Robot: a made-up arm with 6 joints.
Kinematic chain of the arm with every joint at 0, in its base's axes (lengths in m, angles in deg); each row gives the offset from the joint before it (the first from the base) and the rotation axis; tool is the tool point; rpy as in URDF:
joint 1: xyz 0 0 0.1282 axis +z
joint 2: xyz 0 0 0 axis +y
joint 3: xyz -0.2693 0 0.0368 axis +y
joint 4: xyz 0.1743 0 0.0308 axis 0.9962 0 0.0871
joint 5: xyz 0 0 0 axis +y
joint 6: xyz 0.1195 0 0.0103 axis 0.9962 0 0.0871
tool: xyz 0 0 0 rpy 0 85 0
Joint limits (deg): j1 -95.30..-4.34 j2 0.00..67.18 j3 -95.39..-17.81 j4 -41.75..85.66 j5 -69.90..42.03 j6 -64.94..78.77
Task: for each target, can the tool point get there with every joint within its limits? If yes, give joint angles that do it. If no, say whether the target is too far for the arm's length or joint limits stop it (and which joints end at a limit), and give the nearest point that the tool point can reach.
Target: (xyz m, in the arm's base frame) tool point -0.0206 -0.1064 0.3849
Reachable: yes | joints -78.19 42.57 -29.33 30.72 -43.31 37.42
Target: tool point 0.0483 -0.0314 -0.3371
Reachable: no: joint limits stop it (at a limit: joint 2, joint 3, joint 5) | nearest point 0.0618 -0.0402 0.1588 | short by 0.496 m
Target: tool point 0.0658 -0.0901 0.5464
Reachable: yes | joints -59.74 55.01 -87.74 29.94 10.98 -3.81
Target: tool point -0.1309 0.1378 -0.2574
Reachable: no: joint limits stop it (at a limit: joint 1, joint 2, joint 3, joint 5) | nearest point -0.0284 -0.0735 0.1608 | short by 0.480 m
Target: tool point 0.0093 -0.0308 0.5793
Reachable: yes | joints -67.47 48.28 -79.66 3.23 -28.57 11.86
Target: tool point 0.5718 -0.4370 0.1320
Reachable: no: too far | nearest point 0.1682 -0.1285 0.2983 | short by 0.535 m
